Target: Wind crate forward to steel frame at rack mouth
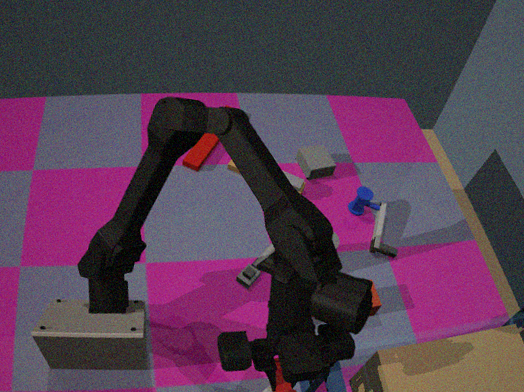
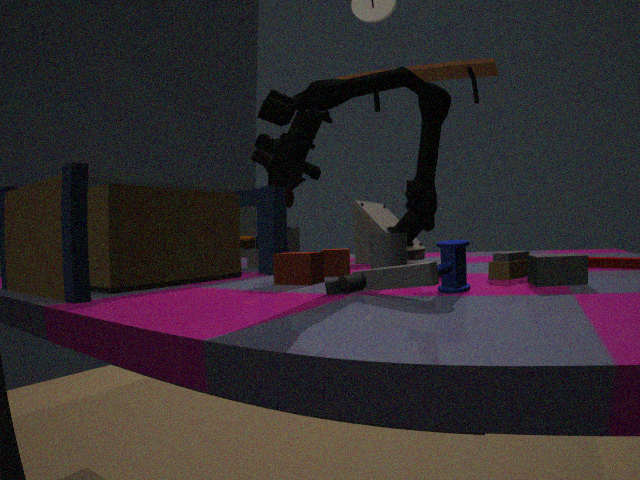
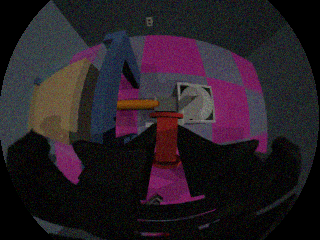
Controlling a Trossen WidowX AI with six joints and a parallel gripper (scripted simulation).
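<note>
The winch handle with red hub lies 4 cm below my gripper tip, 3 cm behind it and 1 cm to the right of it. From my gripper tip the other things lie so: winch: 11 cm below, 9 cm behind, 6 cm to the right; then blue steel frame: 8 cm ahead, 5 cm to the right, 4 cm below; then red knob: 1 cm to the left, 1 cm below.
</note>
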